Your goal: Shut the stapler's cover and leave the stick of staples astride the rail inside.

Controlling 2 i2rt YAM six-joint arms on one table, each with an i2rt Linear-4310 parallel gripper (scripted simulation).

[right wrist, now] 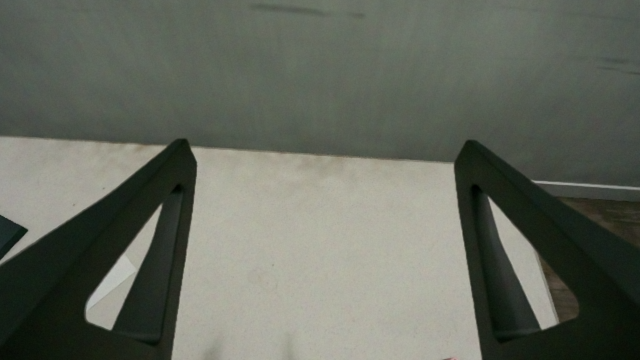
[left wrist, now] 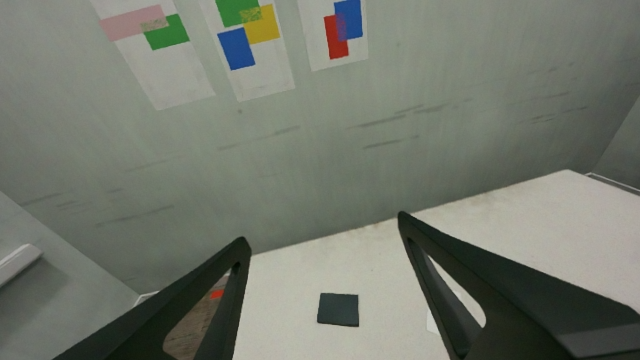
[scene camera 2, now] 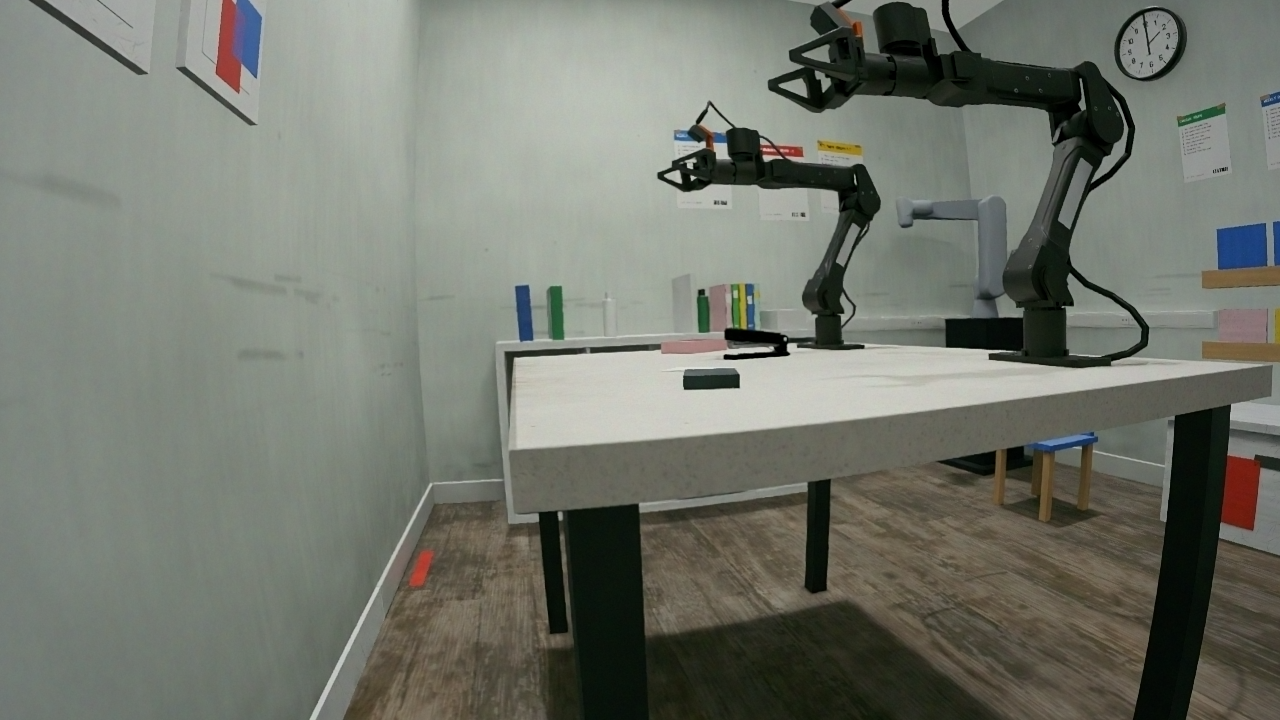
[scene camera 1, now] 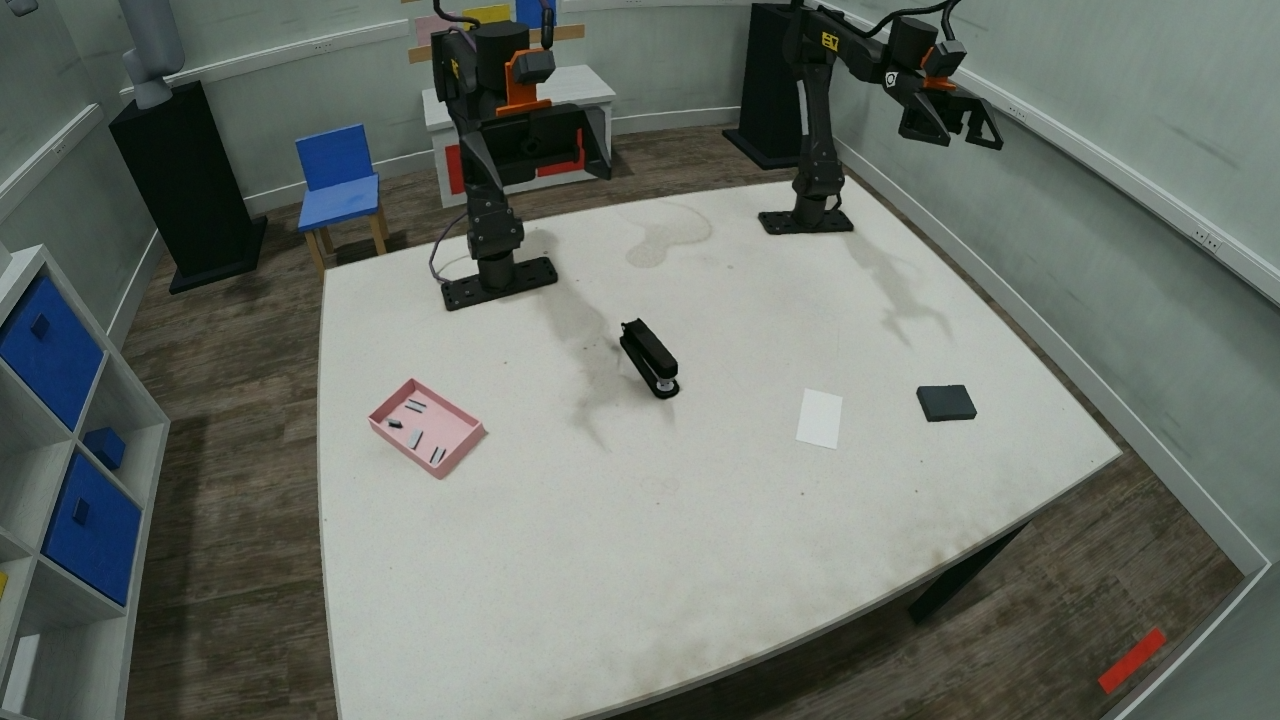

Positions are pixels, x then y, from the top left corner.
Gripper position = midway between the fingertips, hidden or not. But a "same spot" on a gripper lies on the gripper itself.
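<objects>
Out of frame in the right wrist view: my left gripper. Out of frame in the left wrist view: my right gripper. Left gripper visible in the left wrist view, scene camera 1 and scene camera 2 (778,71). Right gripper visible in the right wrist view, scene camera 1 and scene camera 2 (664,170). Left gripper, same spot: (left wrist: 523,306) and (scene camera 1: 927,98). Right gripper, same spot: (right wrist: 55,277) and (scene camera 1: 590,122).
</objects>
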